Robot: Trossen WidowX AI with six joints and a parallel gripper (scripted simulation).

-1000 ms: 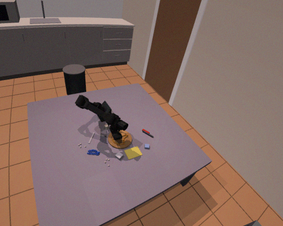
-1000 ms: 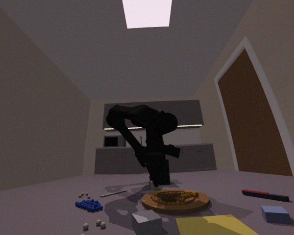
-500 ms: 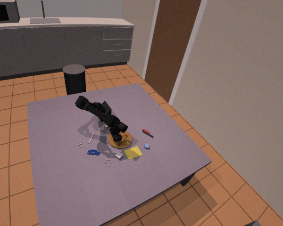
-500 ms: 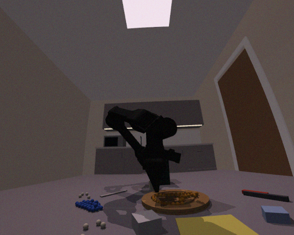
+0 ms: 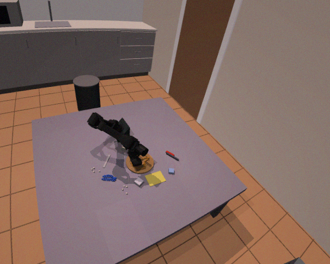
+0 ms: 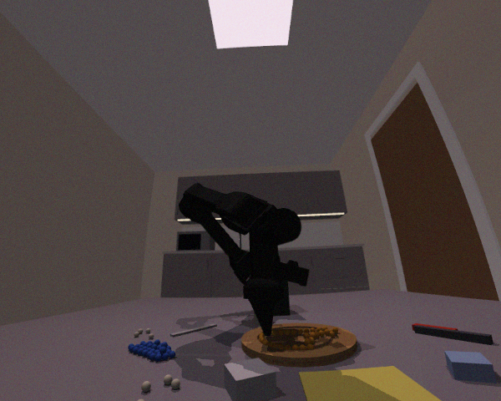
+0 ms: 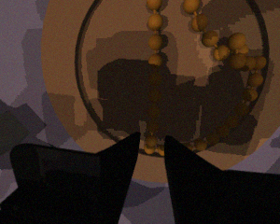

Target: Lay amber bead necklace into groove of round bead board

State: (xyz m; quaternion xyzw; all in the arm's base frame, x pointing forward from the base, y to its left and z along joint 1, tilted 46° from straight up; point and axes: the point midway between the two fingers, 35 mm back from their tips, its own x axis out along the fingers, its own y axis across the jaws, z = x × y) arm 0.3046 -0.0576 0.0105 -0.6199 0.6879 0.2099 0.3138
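Right now my gripper tip is 10 mm short of the round wooden bead board, 50 mm to the right of it and 10 mm above it. The rest, counted from my gripper tip: grey block (160 mm ahead, 40 mm to the right); yellow pad (180 mm ahead, 70 mm to the left, 10 mm below); thin rod (110 mm behind, 150 mm to the right, 10 mm below).
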